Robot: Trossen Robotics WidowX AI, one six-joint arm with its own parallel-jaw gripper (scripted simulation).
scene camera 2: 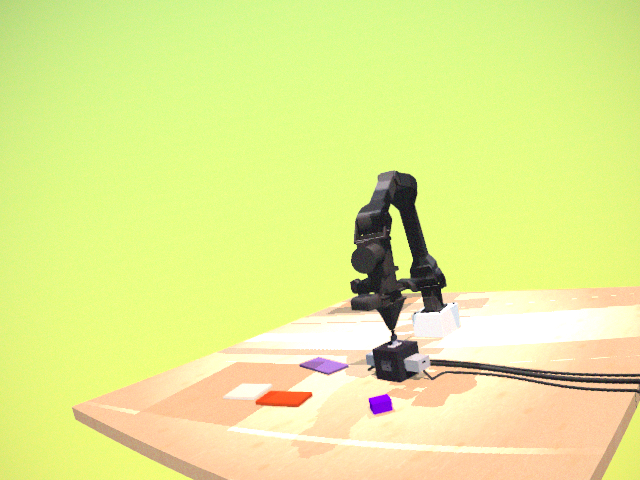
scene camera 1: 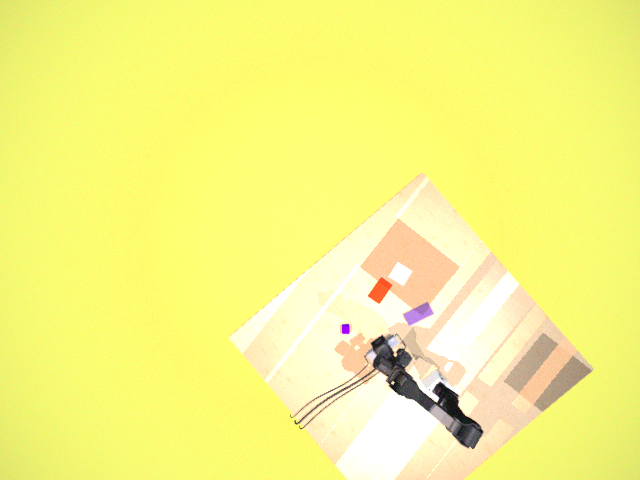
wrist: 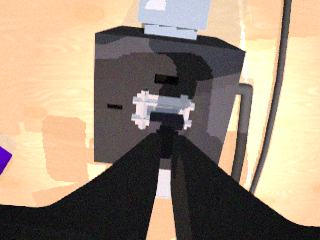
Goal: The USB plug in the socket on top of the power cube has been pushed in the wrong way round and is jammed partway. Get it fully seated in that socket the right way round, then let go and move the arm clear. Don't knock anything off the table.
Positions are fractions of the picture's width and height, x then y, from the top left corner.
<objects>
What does the gripper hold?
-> An usb plug.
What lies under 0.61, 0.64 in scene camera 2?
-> The gripper.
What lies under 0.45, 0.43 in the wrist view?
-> An usb socket.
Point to a dark power cube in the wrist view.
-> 0.40, 0.25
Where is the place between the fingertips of the gripper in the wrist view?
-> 0.52, 0.60
</objects>
